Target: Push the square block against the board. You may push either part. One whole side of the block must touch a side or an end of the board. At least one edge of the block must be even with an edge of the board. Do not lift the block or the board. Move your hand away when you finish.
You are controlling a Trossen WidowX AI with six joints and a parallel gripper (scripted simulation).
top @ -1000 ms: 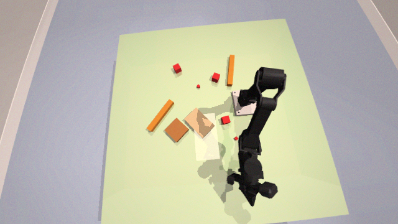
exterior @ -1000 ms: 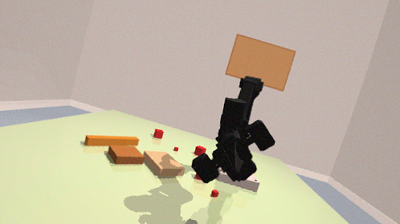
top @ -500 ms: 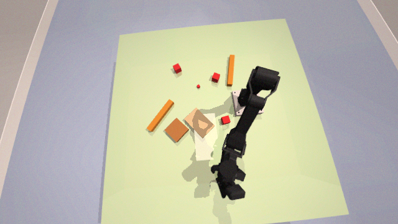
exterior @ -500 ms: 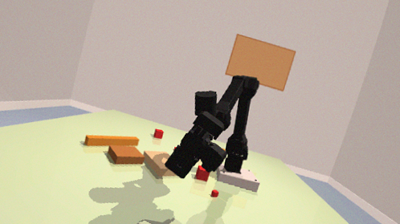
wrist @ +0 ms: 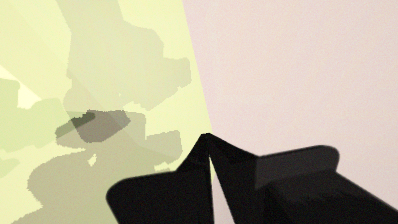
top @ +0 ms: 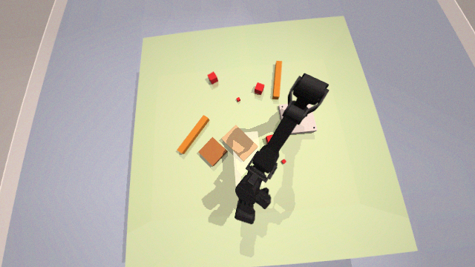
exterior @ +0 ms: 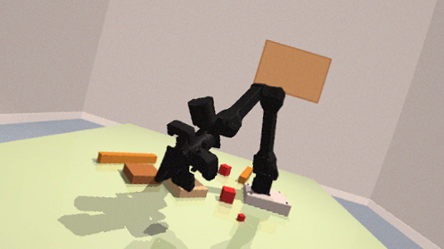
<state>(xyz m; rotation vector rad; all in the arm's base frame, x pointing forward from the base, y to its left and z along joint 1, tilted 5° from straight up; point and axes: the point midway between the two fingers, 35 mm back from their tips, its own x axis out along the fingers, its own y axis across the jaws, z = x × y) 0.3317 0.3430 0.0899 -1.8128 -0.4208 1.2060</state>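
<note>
Right now the dark brown square block is 80 mm ahead of my gripper tip, 280 mm to the right of it and 100 mm below it. The rest, counted from my gripper tip: flat peach board: 60 mm behind, 300 mm to the right, 100 mm below.
</note>
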